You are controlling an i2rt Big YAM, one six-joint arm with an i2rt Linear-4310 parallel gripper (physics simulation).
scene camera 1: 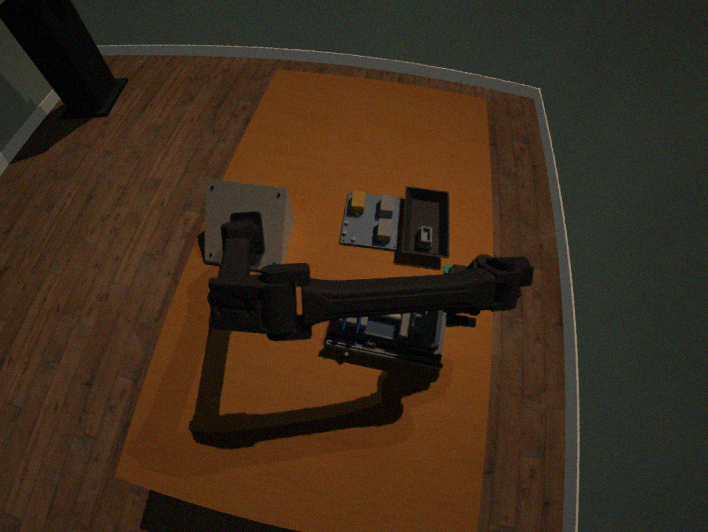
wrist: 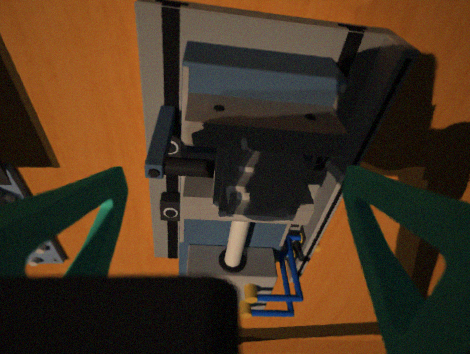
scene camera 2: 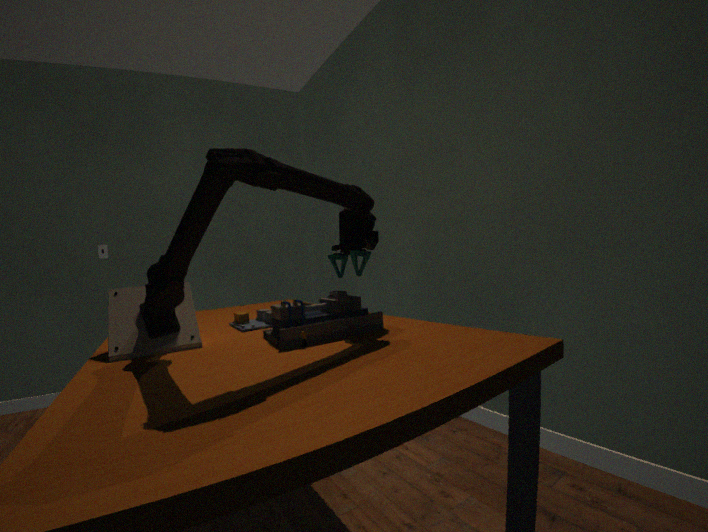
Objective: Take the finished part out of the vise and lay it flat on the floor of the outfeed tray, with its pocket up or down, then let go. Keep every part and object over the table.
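Places are measured from the arm's base along level axes (x ahead, y right, z down), in metres.
Where they show: gripper, fingertip midpoint: [wrist: 235, 178] [scene camera 2: 349, 276]; arm's base, link origin: [scene camera 1: 248, 233] [scene camera 2: 159, 319].
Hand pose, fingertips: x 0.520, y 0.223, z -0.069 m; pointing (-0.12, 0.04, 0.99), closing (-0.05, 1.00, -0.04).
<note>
Each offset is from my fingertips to the top centre of the thing. "*": to the spot under its first point.
My gripper [scene camera 2: 349, 276] [wrist: 235, 178] is open with nothing between its green fingers. It hangs above the vise @[dx -0.122, dy +0.006, dz +0.054 m] [scene camera 1: 394, 327] [scene camera 2: 326, 332] [wrist: 260, 75]. In the wrist view the fingertips stand to either side of the vise's dark, shadowed jaw area. Whether a part sits between the jaws is too dark to tell. The arm covers part of the vise in scene camera 1. The dark outfeed tray @[* dx +0.051, dy -0.311, dz +0.121 m] [scene camera 1: 444, 223] stands beside the vise. A pale grey part @[dx -0.012, dy -0.261, dz +0.106 m] [scene camera 1: 424, 244] with a pocket lies inside it, pocket up, near the tray end closer to the vise.
A blue-grey plate @[dx -0.171, dy -0.330, dz +0.145 m] [scene camera 1: 366, 228] [scene camera 2: 251, 327] beside the tray bears a yellow block @[dx -0.213, dy -0.380, dz +0.109 m] [scene camera 1: 357, 201] [scene camera 2: 240, 317] and two grey blocks @[dx -0.125, dy -0.370, dz +0.109 m] [scene camera 1: 385, 207] @[dx -0.134, dy -0.281, dz +0.109 m] [scene camera 1: 383, 231]. Blue tubes with yellow ends @[* dx -0.203, dy +0.027, dz +0.044 m] [wrist: 272, 298] rise at the vise's end. The arm's pale base plate [scene camera 1: 220, 200] [scene camera 2: 123, 320] stands on the table.
</note>
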